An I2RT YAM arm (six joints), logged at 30 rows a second.
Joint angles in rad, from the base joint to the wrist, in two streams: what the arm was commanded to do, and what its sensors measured. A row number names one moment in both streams.
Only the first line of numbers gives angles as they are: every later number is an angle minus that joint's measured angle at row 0.
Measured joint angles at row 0: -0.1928 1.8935 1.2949 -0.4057 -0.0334 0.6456
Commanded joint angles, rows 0 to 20: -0.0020 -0.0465 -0.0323 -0.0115 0.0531 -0.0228; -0.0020 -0.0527 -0.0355 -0.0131 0.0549 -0.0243; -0.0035 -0.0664 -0.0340 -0.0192 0.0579 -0.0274; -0.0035 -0.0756 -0.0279 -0.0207 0.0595 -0.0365; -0.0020 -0.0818 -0.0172 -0.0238 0.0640 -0.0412; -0.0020 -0.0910 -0.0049 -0.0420 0.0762 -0.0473; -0.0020 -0.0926 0.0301 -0.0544 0.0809 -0.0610; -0.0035 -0.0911 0.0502 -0.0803 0.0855 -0.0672; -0.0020 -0.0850 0.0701 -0.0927 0.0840 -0.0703; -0.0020 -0.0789 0.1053 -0.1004 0.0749 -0.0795; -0.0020 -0.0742 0.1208 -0.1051 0.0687 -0.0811; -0.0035 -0.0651 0.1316 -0.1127 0.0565 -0.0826; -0.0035 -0.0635 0.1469 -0.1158 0.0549 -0.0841; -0.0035 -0.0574 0.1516 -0.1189 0.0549 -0.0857; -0.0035 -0.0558 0.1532 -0.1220 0.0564 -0.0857; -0.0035 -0.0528 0.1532 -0.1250 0.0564 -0.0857; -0.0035 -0.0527 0.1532 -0.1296 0.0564 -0.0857; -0.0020 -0.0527 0.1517 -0.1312 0.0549 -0.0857; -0.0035 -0.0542 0.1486 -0.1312 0.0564 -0.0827; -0.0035 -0.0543 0.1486 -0.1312 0.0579 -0.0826; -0.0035 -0.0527 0.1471 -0.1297 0.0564 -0.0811
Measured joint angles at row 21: -0.0016 -0.0206 0.1282 -0.1293 0.0420 -0.0717
